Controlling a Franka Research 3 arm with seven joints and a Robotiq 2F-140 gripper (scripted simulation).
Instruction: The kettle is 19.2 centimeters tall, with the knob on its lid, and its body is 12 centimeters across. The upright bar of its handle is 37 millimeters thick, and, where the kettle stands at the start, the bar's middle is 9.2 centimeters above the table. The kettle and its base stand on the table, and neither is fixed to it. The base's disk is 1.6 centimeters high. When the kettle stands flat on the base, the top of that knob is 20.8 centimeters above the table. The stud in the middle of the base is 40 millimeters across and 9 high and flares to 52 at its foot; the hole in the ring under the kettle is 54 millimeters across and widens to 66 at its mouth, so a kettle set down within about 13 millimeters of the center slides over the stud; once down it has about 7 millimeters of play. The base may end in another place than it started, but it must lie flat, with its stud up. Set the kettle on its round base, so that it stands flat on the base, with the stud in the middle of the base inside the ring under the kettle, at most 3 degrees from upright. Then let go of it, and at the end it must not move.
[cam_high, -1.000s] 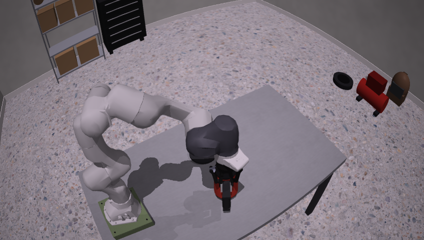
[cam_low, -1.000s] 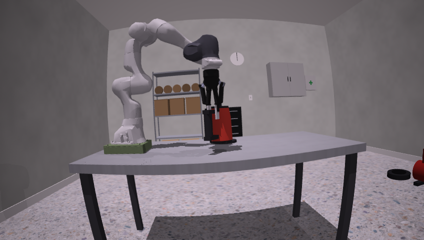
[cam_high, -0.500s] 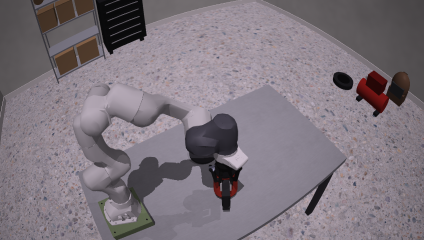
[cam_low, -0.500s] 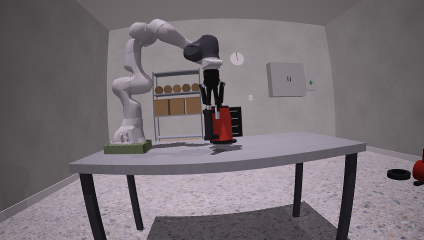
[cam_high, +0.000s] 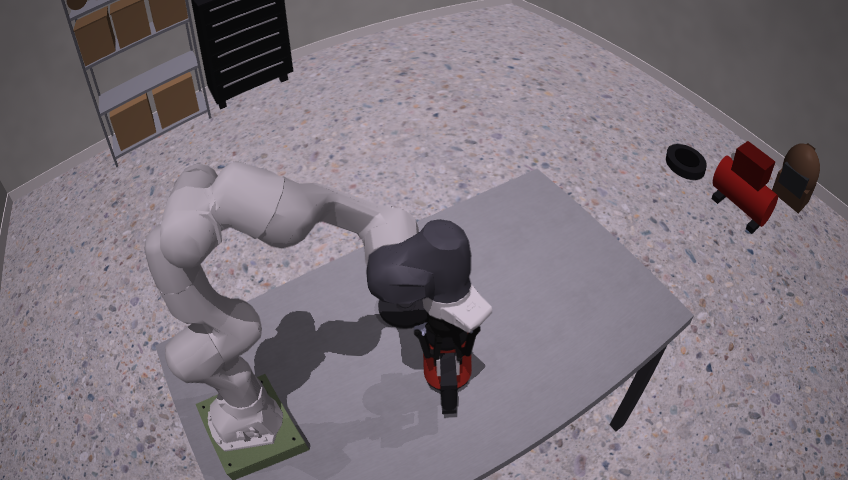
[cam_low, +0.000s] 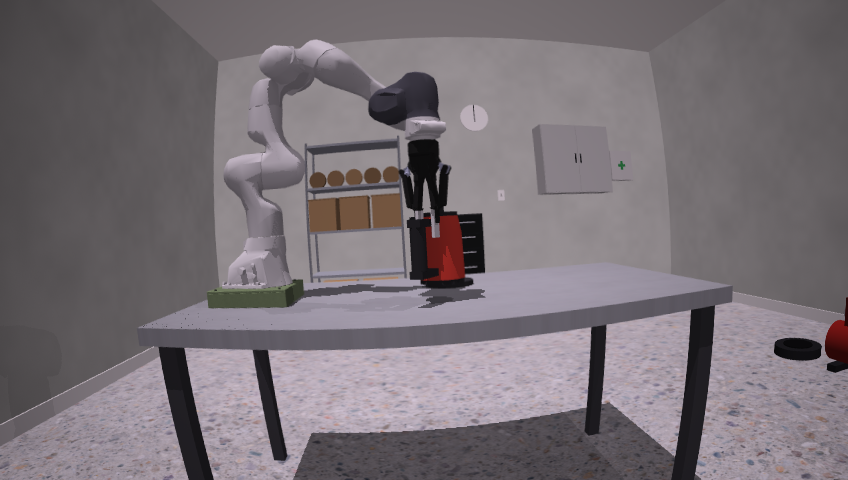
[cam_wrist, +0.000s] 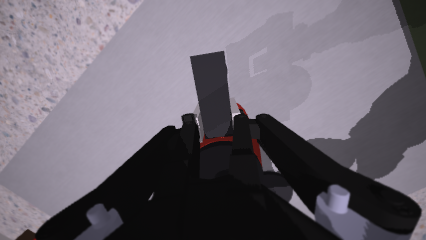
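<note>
My gripper is now 5 cm above the red kettle, 3 cm to the right of it and 2 cm short of it. Also, from my hand: black round base 34 cm to the left, 18 cm below, 7 cm ahead.
</note>
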